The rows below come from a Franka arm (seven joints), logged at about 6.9 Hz.
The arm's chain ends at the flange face. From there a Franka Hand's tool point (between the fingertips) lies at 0.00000 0.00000 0.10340 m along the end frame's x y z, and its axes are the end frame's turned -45 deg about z.
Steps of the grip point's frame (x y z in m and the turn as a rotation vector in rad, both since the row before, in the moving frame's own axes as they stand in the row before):
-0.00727 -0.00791 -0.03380 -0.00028 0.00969 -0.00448
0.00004 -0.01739 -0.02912 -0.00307 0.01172 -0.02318
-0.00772 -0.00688 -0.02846 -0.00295 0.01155 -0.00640
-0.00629 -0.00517 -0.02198 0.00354 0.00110 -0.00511
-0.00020 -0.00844 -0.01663 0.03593 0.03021 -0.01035
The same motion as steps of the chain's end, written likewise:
-0.01146 0.00024 -0.03380 0.00665 0.00705 -0.00448
-0.01334 -0.01168 -0.02911 0.00612 0.01046 -0.02318
-0.01138 0.00123 -0.02845 0.00608 0.01025 -0.00640
-0.00792 0.00113 -0.02198 0.00328 -0.00173 -0.00511
-0.00567 -0.00099 -0.01652 0.04677 -0.00404 -0.01035

